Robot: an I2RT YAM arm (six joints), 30 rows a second.
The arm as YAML. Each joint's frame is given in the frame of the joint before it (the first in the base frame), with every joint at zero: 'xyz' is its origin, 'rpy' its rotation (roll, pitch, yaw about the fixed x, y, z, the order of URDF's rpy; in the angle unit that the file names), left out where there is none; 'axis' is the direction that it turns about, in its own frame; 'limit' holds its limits. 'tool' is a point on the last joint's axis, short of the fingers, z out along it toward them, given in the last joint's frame.
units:
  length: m
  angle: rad
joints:
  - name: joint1
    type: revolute
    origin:
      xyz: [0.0, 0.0, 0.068]
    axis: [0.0, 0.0, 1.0]
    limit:
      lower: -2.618
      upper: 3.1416
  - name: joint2
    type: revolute
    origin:
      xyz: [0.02, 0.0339, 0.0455]
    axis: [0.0, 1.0, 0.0]
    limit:
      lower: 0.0
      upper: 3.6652
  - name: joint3
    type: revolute
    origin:
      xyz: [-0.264, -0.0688, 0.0]
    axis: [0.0, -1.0, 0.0]
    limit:
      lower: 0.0
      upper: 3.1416
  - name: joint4
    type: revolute
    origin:
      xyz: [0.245, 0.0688, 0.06]
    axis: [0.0, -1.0, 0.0]
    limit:
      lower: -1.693
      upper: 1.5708
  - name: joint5
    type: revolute
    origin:
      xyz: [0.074, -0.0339, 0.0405]
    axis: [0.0, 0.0, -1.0]
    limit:
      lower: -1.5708
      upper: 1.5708
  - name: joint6
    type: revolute
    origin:
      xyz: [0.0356, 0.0, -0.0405]
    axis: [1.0, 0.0, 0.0]
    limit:
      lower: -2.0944
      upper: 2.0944
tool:
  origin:
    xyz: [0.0, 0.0, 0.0]
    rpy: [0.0, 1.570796, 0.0]
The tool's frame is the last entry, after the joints.
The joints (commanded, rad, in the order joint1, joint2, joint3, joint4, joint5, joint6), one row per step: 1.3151, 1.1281, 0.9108, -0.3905, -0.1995, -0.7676; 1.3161, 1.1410, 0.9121, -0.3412, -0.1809, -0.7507; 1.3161, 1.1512, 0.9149, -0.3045, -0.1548, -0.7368; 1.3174, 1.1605, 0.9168, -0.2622, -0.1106, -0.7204; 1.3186, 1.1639, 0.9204, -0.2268, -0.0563, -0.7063; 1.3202, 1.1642, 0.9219, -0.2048, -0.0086, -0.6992; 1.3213, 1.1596, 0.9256, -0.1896, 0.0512, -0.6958; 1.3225, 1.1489, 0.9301, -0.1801, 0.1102, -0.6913; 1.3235, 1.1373, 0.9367, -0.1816, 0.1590, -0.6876; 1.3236, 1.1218, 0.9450, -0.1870, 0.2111, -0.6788; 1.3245, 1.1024, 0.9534, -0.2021, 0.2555, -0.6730; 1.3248, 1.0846, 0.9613, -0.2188, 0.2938, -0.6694
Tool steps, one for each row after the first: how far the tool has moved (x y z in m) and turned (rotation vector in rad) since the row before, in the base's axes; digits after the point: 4 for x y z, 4 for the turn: 0.0018, 0.0052, 0.0019, 0.0343, -0.0054, -0.0237; 0.0020, 0.0039, 0.0019, 0.0256, -0.0088, -0.0294; 0.0023, 0.0039, 0.0023, 0.0297, -0.0160, -0.0451; 0.0023, 0.0023, 0.0038, 0.0301, -0.0212, -0.0534; 0.0015, 0.0009, 0.0026, 0.0186, -0.0200, -0.0443; 0.0018, -0.0005, 0.0040, 0.0174, -0.0273, -0.0546; 0.0013, -0.0021, 0.0052, 0.0195, -0.0250, -0.0547; 0.0008, -0.0027, 0.0051, 0.0129, -0.0189, -0.0455; 0.0009, -0.0039, 0.0062, 0.0167, -0.0155, -0.0516; 0.0000, -0.0052, 0.0061, 0.0111, -0.0134, -0.0427; 0.0000, -0.0050, 0.0053, 0.0073, -0.0119, -0.0369
